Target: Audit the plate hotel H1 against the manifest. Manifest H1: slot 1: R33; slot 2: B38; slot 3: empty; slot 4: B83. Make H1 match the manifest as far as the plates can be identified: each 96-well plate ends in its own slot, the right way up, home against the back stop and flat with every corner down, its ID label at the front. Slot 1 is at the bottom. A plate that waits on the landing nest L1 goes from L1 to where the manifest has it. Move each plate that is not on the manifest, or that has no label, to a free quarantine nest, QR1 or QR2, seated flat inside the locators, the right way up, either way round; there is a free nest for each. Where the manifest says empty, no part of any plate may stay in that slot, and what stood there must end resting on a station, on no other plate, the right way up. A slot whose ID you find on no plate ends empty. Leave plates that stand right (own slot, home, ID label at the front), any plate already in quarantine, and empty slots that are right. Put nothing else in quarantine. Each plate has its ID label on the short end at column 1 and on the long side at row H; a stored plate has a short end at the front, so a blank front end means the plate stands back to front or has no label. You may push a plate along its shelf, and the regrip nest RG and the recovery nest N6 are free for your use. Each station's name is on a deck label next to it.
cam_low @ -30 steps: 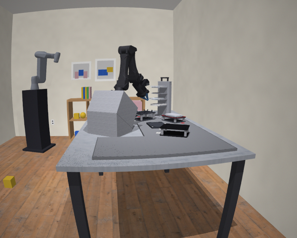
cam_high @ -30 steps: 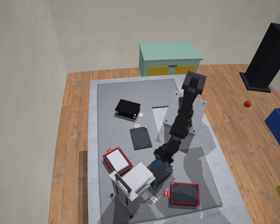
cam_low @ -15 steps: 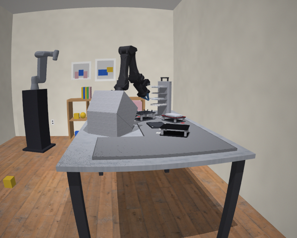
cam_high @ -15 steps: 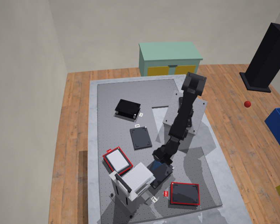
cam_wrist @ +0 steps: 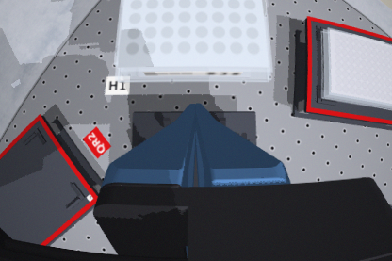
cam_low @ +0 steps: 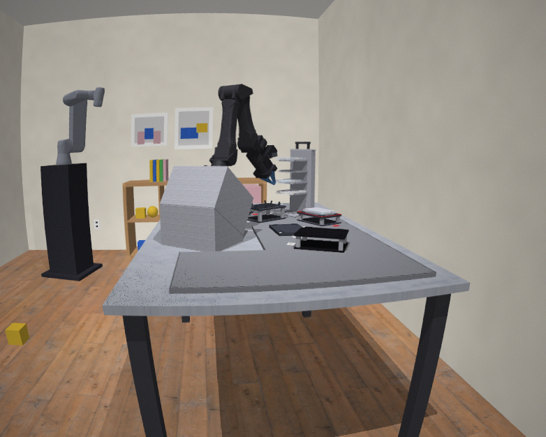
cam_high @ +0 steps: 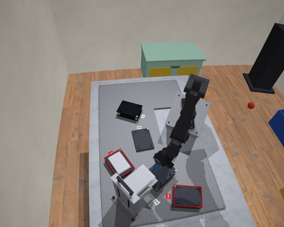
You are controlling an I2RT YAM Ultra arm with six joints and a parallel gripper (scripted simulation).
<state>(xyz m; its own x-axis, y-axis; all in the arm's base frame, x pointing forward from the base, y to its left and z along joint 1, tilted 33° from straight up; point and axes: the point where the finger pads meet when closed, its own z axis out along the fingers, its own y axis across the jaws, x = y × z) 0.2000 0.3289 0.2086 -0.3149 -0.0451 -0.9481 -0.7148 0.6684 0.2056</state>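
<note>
Right now my hand is 110 mm above the regrip nest RG, 40 mm to the left of it and 40 mm past it. Also, from my hand: H1 deck label: 160 mm below, 110 mm to the left, 30 mm behind; then white 96-well plate: 90 mm to the left, 80 mm ahead, 50 mm below; then plate hotel H1: 140 mm to the left, 130 mm ahead.
</note>
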